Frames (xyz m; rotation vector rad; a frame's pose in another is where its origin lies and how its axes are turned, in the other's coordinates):
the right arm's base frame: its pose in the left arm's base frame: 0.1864 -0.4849 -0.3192 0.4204 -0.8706 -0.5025
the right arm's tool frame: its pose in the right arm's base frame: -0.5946 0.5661 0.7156 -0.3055 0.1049 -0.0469
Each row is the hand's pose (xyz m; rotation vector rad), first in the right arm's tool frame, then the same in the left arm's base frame.
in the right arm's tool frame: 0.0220 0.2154 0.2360 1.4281 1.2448 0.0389
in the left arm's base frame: -0.6036 0.3768 0.3068 1.7228 0.2192 0.1826
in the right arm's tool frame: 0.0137 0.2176 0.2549 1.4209 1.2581 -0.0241
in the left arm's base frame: -0.6194 0.3843 0.3179 1.7445 0.2398 0.1277
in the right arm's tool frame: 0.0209 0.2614 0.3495 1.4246 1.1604 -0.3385
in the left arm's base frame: -0.6532 0.4185 0.4107 1.8617 0.1784 -0.1638
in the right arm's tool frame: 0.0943 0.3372 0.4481 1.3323 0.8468 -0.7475
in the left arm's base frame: -0.6339 0.4381 0.5525 1.8992 -0.0654 -0.6377
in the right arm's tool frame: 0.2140 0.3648 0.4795 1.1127 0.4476 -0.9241
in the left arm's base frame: -0.5682 0.3886 0.6489 1.6943 -0.4094 -0.9900
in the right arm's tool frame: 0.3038 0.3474 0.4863 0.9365 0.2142 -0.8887
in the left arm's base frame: -0.5270 0.3206 0.6947 1.4607 -0.6211 -1.0859
